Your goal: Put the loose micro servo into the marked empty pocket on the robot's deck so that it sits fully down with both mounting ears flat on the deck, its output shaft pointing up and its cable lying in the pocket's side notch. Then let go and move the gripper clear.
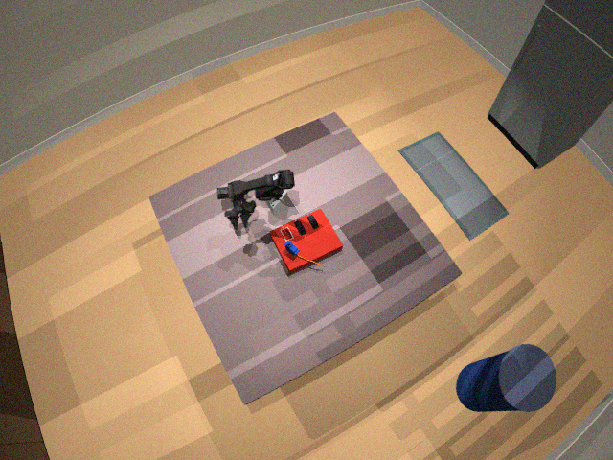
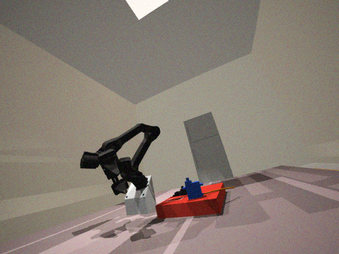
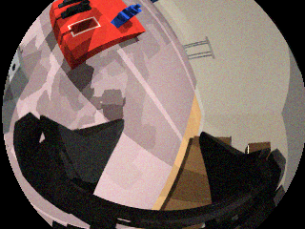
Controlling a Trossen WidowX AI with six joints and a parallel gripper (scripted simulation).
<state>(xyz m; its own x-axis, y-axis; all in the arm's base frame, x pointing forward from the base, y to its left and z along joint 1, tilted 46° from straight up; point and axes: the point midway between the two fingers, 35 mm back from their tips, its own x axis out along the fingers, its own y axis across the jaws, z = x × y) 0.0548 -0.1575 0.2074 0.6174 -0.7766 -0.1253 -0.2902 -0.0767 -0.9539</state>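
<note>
The deck lies 240 mm to the left of my gripper tip, 240 mm ahead of it and 130 mm below it.
</note>
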